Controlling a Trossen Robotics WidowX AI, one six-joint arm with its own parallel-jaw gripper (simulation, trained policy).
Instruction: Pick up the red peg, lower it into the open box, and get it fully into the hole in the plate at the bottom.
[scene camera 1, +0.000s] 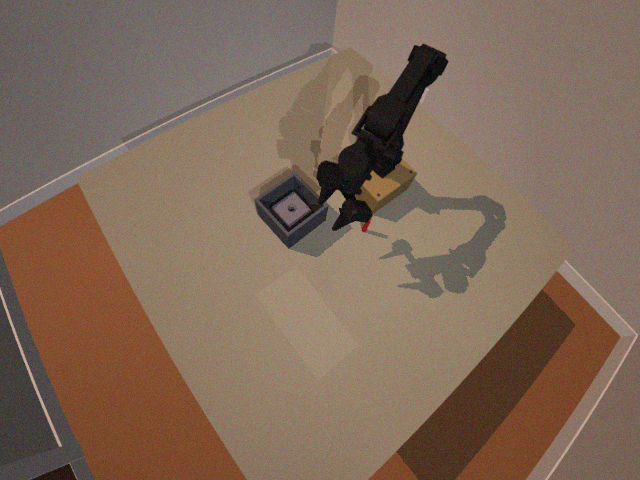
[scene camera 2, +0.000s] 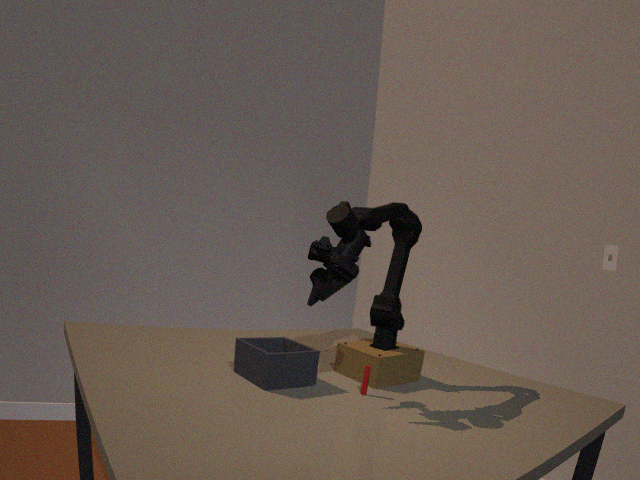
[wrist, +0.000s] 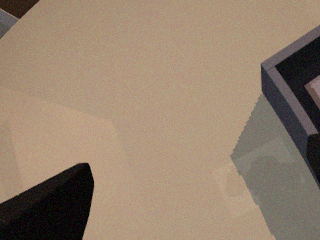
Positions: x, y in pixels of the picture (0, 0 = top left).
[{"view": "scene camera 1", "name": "my gripper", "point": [326, 216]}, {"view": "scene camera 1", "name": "dark box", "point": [294, 183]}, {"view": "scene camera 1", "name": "pale plate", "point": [290, 211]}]
